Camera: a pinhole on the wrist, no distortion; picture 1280 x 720 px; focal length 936.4 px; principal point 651.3 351.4 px. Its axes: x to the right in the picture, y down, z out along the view. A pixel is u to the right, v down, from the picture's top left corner.
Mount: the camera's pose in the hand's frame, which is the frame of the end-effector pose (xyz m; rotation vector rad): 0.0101 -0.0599 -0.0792 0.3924 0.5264 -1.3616
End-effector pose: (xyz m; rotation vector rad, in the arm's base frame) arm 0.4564 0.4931 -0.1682 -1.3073 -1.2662 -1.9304
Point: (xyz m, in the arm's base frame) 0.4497 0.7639 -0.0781
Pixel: 186 611
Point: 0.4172 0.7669 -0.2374
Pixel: 439 171
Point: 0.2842 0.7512 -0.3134
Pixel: 893 74
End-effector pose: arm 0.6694 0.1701 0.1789 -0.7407 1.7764 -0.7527
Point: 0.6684 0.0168 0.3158
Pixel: 1234 385
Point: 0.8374 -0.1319 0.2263
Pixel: 695 638
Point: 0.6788 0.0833 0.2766
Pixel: 799 206
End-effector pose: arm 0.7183 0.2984 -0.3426 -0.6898 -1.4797 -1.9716
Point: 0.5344 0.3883 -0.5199
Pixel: 1139 89
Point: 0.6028 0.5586 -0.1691
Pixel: outside the picture
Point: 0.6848 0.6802 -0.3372
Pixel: 117 210
